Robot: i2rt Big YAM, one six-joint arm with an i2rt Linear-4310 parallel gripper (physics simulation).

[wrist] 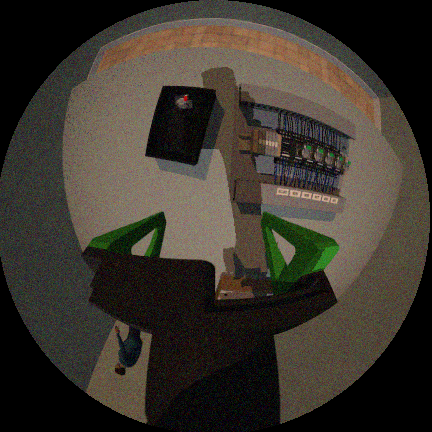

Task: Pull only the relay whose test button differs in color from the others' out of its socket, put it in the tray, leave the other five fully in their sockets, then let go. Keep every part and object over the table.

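Places are measured from the arm's base along level axes (x ahead, y left, z up), in metres.
Pixels of known places: gripper, fingertip midpoint: (212, 216).
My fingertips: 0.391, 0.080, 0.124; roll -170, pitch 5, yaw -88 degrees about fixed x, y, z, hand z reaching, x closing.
For each thing: its top centre in the pictures, then the offset to it from my fingertips, as dx, dy, dz. "pt": a spot on its surface instead.
- relay with the red test button, top centre: (180, 98) +0.171, +0.078, -0.141
- black tray at a spot on its surface: (175, 140) pt +0.089, +0.100, -0.185
- dark socket at a spot on its surface: (288, 148) pt +0.087, -0.137, -0.160
- tan block at its top centre: (266, 142) +0.088, -0.082, -0.141
- grey duct at its top centre: (311, 108) +0.187, -0.182, -0.145
The relay with the red test button (184, 102) lies inside the black tray (175, 140), near its far end, in the upper left middle of the view. Several relays with green test buttons (319, 154) stand in a row in their sockets on the panel at the right; they are small here, so how fully they are seated cannot be told. A dark socket (288, 148) without a relay shows at the left end of that row. My gripper (212, 216) is open, with nothing between its green fingers, below the tray and to the left of the panel in the view.
The panel carries a tan block (266, 141), bundles of blue wires (307, 175) and a grey duct (300, 107) along its upper side. A row of pale labels (306, 195) runs along its lower side. A brown object (232, 287) shows beside the gripper's body. The arm's shadow falls between tray and panel.
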